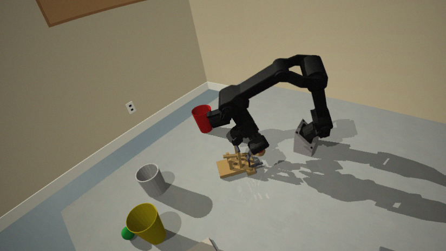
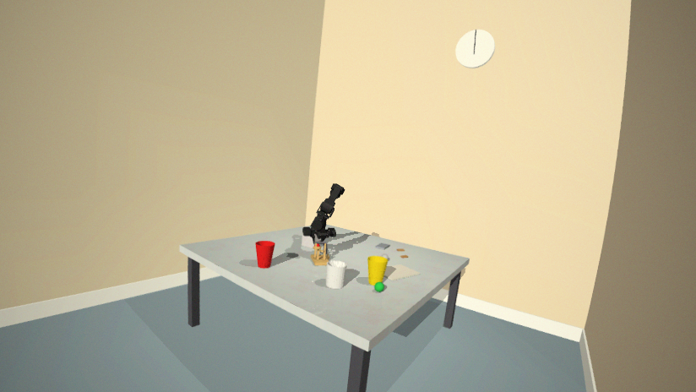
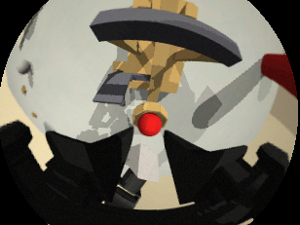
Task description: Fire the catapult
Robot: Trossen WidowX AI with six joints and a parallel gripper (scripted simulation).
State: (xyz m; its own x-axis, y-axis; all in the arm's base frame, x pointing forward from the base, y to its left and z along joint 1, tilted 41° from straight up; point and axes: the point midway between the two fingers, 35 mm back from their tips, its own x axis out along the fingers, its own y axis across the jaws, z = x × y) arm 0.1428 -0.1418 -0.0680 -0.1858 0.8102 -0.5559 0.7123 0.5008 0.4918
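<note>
My gripper tip is right at the small red ball. From my gripper tip the other things lie so: red cup (340 mm to the right, 90 mm behind, 40 mm below); grey ball (350 mm ahead, 190 mm to the left, 50 mm below); white mug (300 mm to the right, 300 mm ahead, 40 mm below).
</note>
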